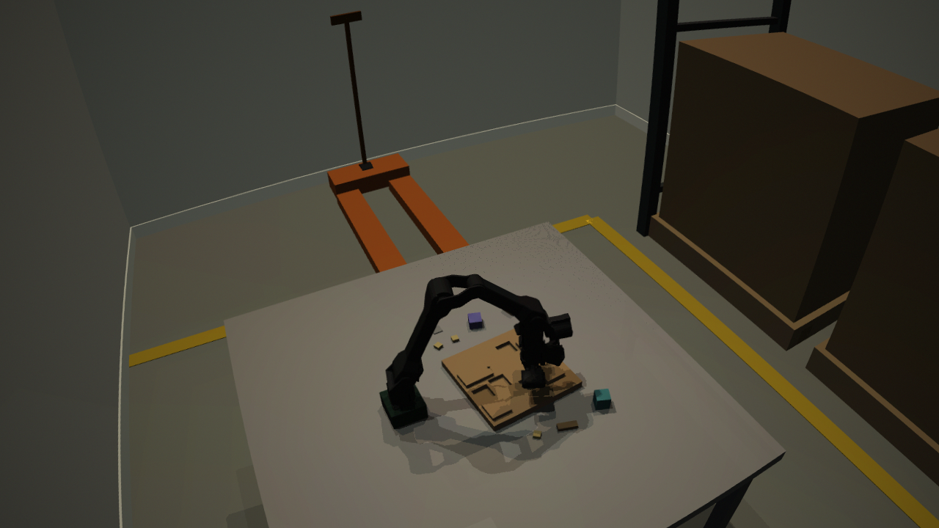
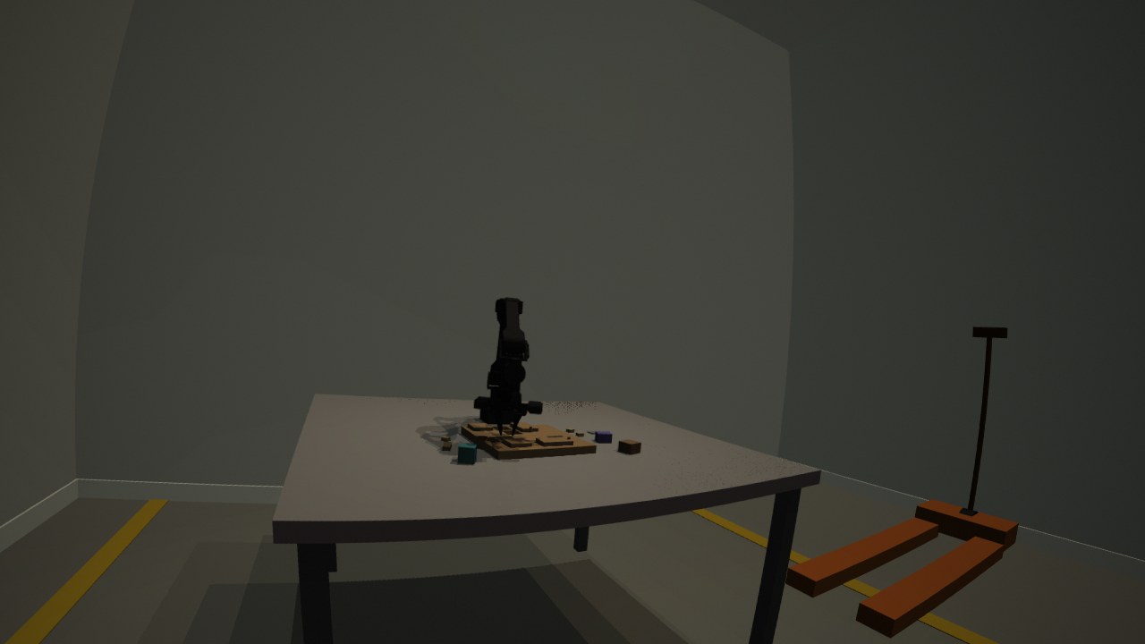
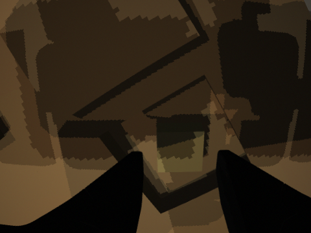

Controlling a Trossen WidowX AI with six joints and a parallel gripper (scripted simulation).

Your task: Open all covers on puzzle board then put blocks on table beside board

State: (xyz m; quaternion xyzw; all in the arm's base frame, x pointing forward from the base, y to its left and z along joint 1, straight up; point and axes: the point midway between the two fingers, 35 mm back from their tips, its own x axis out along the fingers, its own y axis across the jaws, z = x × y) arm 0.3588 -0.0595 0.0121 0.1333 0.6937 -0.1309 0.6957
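Now: the wooden puzzle board 3 cm behind my gripper tip, 5 cm to the left of it and 1 cm below it. From my gripper tip the other things lie so: purple block 4 cm behind, 32 cm to the left, 2 cm below; teal block 15 cm ahead, 14 cm to the right, 1 cm below; small flat brown piece 3 cm ahead, 17 cm to the right, 3 cm below.
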